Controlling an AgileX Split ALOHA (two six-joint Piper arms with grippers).
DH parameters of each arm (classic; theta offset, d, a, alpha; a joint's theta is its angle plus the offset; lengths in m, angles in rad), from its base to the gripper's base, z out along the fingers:
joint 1: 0 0.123 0 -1.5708
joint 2: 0.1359 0 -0.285 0
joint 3: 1.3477 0 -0.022 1.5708
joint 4: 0 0.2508 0 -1.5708
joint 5: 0 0 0.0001 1.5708
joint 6: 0 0.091 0 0
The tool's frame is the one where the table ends.
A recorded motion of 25 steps. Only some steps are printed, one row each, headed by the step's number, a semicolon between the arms.
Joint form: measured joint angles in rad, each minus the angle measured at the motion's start. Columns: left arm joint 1, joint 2, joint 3, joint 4, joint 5, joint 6; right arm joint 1, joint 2, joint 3, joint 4, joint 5, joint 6.
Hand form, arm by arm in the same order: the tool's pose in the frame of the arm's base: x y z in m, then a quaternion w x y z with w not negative. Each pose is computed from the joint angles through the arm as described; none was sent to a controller.
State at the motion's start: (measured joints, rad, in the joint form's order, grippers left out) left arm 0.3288 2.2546 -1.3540 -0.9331 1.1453 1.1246; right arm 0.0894 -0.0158 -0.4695 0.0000 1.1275 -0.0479
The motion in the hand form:
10: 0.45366 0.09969 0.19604 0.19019 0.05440 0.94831 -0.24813; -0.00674 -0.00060 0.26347 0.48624 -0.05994 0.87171 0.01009
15: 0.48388 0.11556 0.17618 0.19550 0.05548 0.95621 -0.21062; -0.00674 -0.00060 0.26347 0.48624 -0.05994 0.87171 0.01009
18: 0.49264 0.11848 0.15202 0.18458 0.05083 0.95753 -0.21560; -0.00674 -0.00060 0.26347 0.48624 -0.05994 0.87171 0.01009
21: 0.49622 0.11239 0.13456 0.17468 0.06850 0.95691 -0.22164; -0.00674 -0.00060 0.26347 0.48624 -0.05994 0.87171 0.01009
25: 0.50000 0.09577 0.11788 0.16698 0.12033 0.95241 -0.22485; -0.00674 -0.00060 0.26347 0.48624 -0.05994 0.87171 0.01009
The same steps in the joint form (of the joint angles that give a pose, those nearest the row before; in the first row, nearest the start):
10: 0.0000 -0.0335 -0.4717 0.2604 0.0207 -0.4381; -0.0001 0.0000 0.0000 0.0001 0.0000 -0.0001
15: 0.0000 0.1143 -0.6794 0.3385 0.0207 -0.4833; -0.0001 0.0000 0.0000 0.0001 0.0000 -0.0001
18: 0.0000 0.1898 -0.7306 0.3376 0.0207 -0.4861; -0.0001 0.0000 0.0000 0.0001 0.0000 -0.0001
21: -0.0128 0.2297 -0.7399 0.3313 0.0207 -0.4511; -0.0001 0.0000 0.0000 0.0001 0.0000 -0.0001
25: -0.0458 0.2634 -0.7407 0.3271 0.0207 -0.3647; -0.0001 0.0000 0.0000 0.0001 0.0000 -0.0001

